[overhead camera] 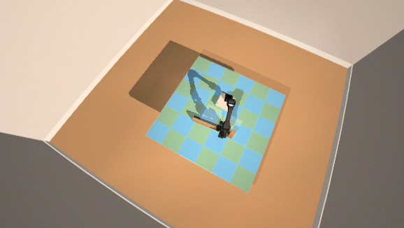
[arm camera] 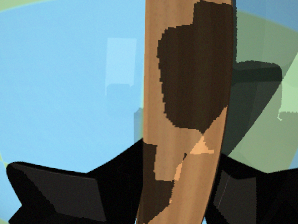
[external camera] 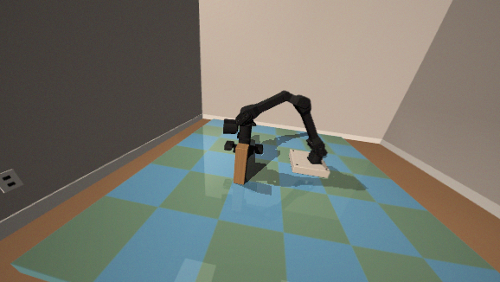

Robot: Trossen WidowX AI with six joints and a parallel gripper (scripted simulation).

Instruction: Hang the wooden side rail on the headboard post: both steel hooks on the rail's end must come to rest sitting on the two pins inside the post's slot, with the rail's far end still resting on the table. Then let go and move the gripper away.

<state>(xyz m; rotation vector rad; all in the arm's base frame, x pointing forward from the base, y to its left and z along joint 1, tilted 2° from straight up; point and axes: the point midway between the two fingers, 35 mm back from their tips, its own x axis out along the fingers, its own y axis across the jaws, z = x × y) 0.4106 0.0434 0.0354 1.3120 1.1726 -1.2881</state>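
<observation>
My gripper tip is 1 cm short of the wooden headboard post, 10 cm to the right of it and 5 cm below it.
</observation>
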